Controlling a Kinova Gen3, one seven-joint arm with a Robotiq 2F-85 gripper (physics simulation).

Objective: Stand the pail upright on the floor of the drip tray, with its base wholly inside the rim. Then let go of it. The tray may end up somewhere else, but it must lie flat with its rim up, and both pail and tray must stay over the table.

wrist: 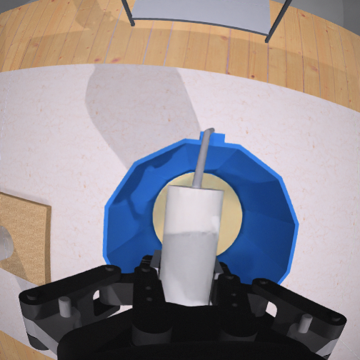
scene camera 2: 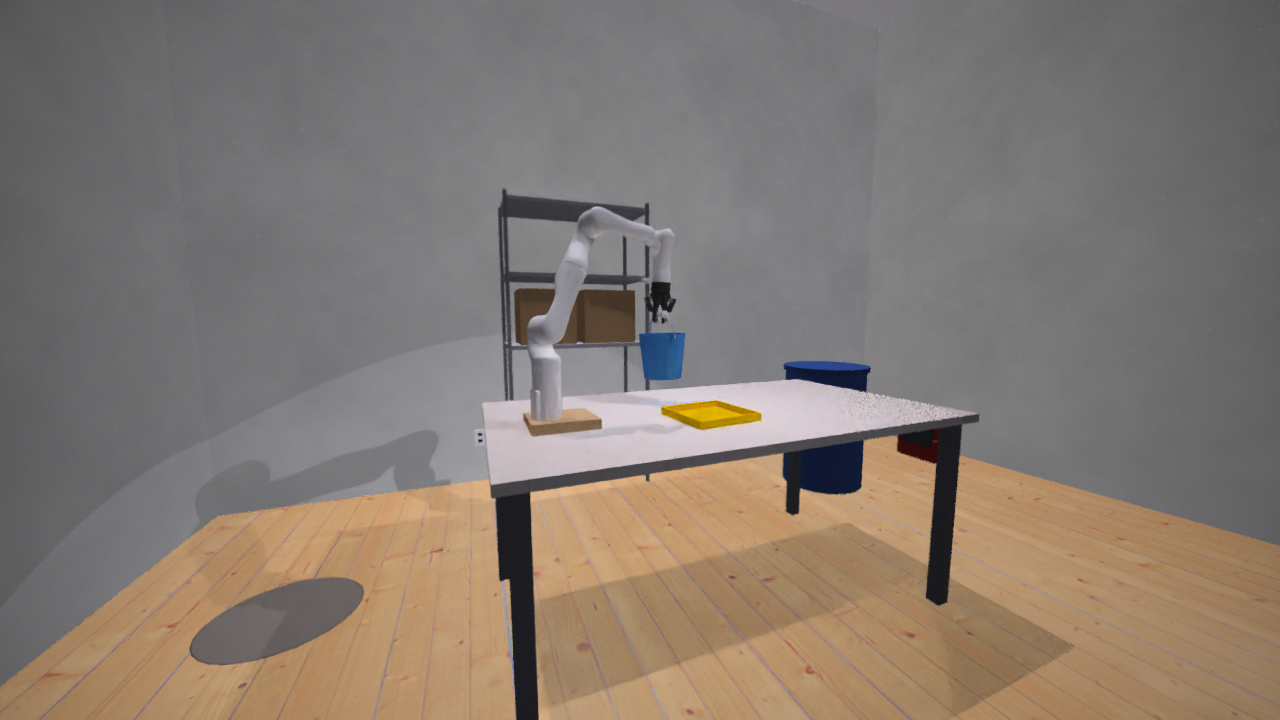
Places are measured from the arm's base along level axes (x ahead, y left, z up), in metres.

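Pixels of known places: gripper, fingertip midpoint: (scene camera 2: 659, 323); arm's base at its link origin: (scene camera 2: 547, 418).
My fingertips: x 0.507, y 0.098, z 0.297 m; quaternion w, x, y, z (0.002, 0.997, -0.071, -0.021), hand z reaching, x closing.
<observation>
For each thing: its top centre in the pictures, then the offset to it from my fingertips. "spot": a spot on its surface instead. Level surfaces: height alone.
- blue pail at a spot on its surface: (scene camera 2: 662, 356) spot: dx -0.032, dy -0.066, dz -0.127 m
- yellow drip tray at its top centre: (scene camera 2: 709, 409) dx +0.020, dy -0.281, dz -0.301 m
- white table at its surface level: dz -0.328 m
The blue pail (scene camera 2: 662, 356) (wrist: 265, 210) hangs upright in the air above the table, below my gripper. Its white handle grip (wrist: 192, 240) lies between my fingers, and a grey wire runs from it to the pail's rim. My gripper (scene camera 2: 661, 318) (wrist: 183, 264) is shut on this handle and points down. The yellow drip tray (scene camera 2: 711, 413) lies flat on the table with its rim up, in front of the pail and to its right in the scene view. The tray does not show in the wrist view.
The white table (scene camera 2: 617, 447) (wrist: 50, 125) bears the arm's wooden base block (scene camera 2: 563, 422) (wrist: 30, 230), left of the tray. A shelf rack (scene camera 2: 572, 209) with brown boxes stands behind the table. A dark blue barrel (scene camera 2: 825, 385) stands behind the table's right part.
</observation>
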